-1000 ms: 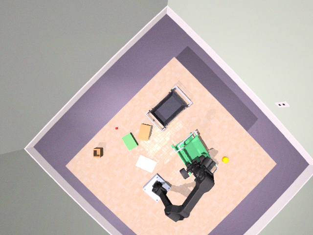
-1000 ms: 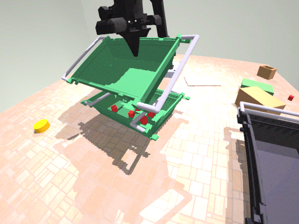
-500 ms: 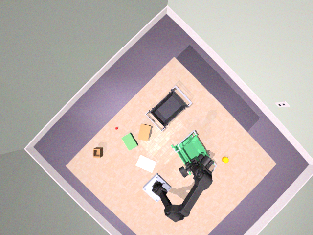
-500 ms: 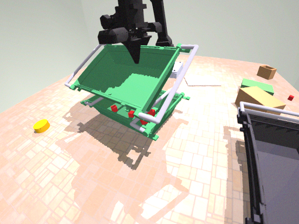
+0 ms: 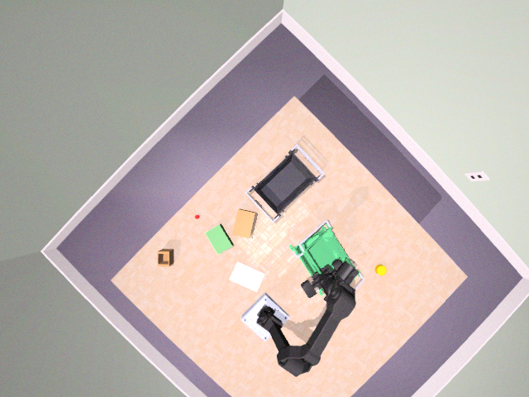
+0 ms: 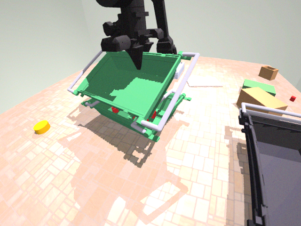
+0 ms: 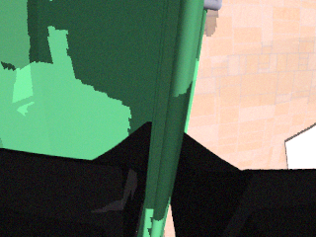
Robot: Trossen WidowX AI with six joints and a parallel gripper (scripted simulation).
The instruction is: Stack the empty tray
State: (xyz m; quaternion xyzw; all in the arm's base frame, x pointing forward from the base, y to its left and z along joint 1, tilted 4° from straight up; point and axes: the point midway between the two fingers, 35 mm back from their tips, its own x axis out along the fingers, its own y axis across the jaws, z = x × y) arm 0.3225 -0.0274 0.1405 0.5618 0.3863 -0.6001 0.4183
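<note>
Right now my gripper tip is 7 cm short of the green tray and 3 cm to the left of it. The rest, counted from my gripper tip: tan wedge 38 cm to the left, 10 cm below, 3 cm behind; then white sheet 24 cm behind, 21 cm to the left, 13 cm below; then yellow disc 31 cm to the right, 18 cm ahead, 12 cm below.
</note>
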